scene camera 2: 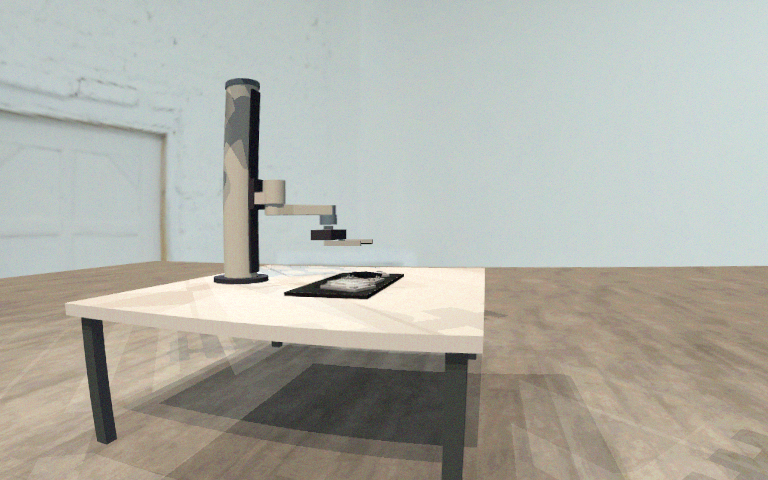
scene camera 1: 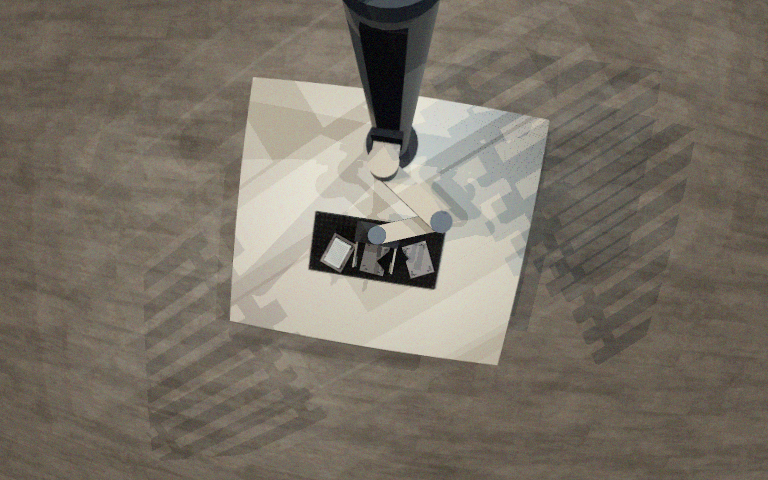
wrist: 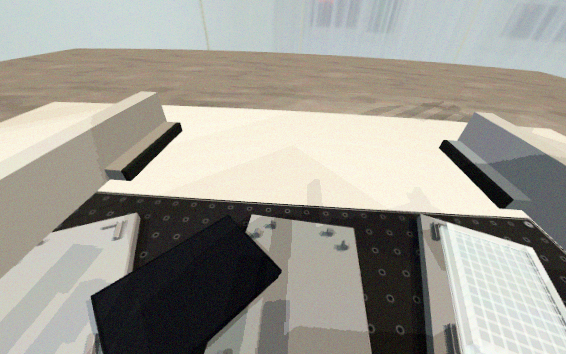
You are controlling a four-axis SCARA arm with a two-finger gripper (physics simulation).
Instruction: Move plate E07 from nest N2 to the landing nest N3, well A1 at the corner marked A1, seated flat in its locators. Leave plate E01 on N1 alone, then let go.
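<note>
A white gridded plate (scene camera 1: 338,253) (wrist: 500,285) sits on the nest at the board's left end in scene camera 1. A black slab-like plate (scene camera 1: 385,261) (wrist: 185,290) lies askew, overlapping the middle nest (scene camera 1: 370,264) (wrist: 320,280) and the nest (scene camera 1: 420,263) (wrist: 45,280) beside it, at the right in scene camera 1. Both these nests show grey surface. I cannot read any labels, the A1 mark or which plate is E07. Whether the black slab lies flat is unclear. My gripper (scene camera 1: 372,268) (scene camera 2: 367,241) (wrist: 310,119) is wide open and empty, high above the middle nest.
The nests stand on a black perforated board (scene camera 1: 322,223) (scene camera 2: 308,293) (wrist: 390,280) on the cream table (scene camera 1: 283,186) (scene camera 2: 169,308). Small locator pegs (wrist: 327,232) stand on the middle nest. The arm's column (scene camera 1: 385,79) (scene camera 2: 237,186) rises behind the board.
</note>
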